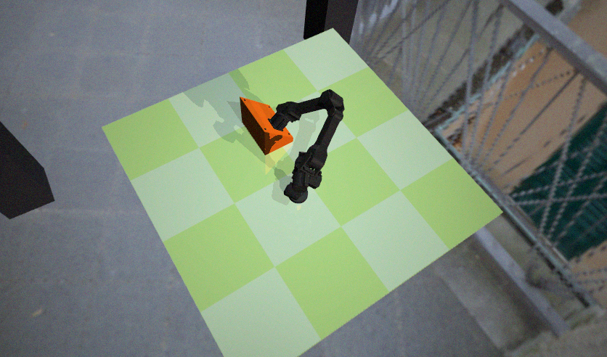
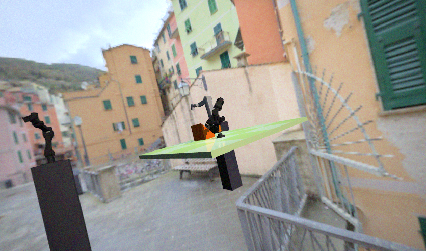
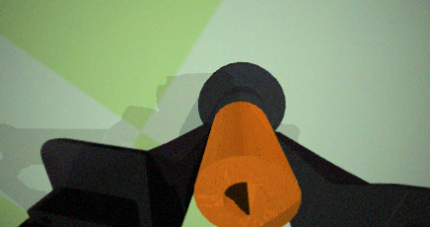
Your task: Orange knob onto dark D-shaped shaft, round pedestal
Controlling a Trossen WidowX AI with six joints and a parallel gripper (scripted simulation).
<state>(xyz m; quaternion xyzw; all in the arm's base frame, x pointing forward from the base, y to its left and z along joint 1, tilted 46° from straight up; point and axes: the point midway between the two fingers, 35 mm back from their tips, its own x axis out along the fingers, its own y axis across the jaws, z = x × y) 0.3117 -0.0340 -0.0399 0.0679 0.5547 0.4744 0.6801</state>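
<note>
Right now my gripper tip is 20 mm below the orange knob. Also, from my gripper tip: dark round pedestal (40 mm below).
</note>
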